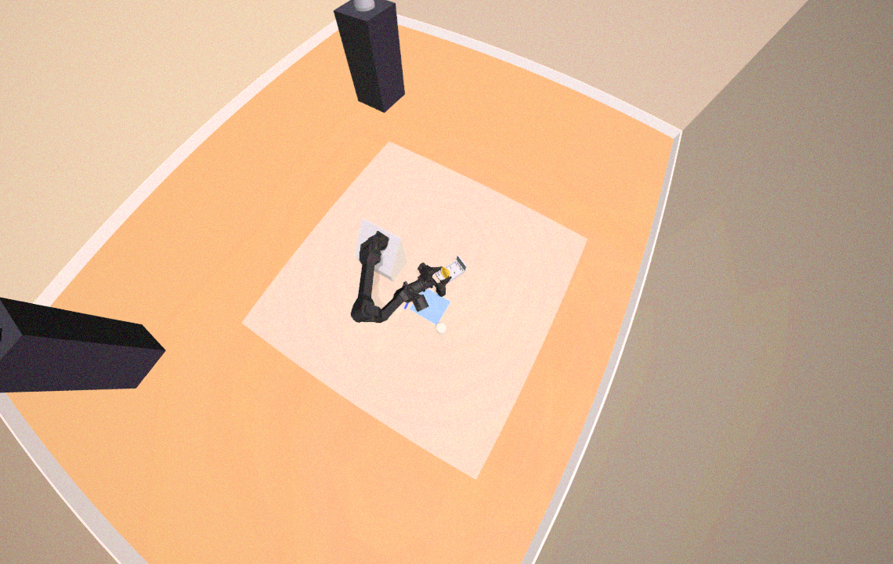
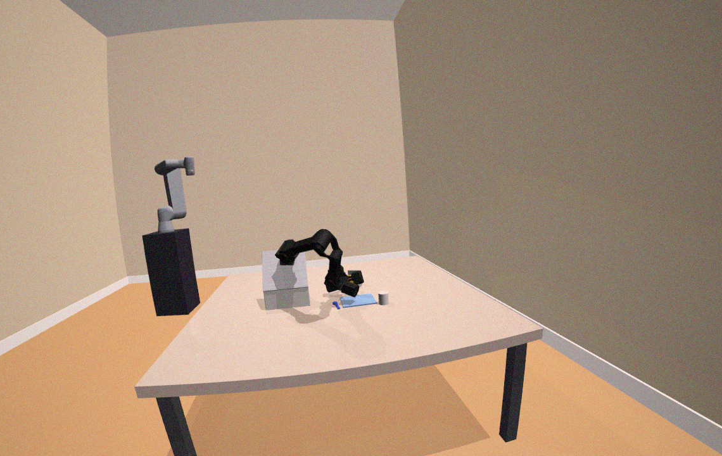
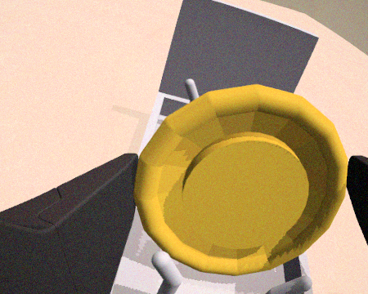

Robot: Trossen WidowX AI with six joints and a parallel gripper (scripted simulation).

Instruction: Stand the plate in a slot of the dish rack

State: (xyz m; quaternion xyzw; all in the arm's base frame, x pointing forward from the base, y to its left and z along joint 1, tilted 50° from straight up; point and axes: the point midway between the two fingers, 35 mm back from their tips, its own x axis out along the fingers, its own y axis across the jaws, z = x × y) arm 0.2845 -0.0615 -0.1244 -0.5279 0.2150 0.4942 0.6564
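The yellow plate is 1 cm to the right of my gripper tip and 1 cm below it. From my gripper tip the other things lie so: blue spoon: 20 cm to the right, 8 cm behind, 5 cm below; dish rack: 3 cm below, 2 cm to the left, 1 cm ahead; light blue mat: 17 cm to the right, 5 cm below, 2 cm ahead.
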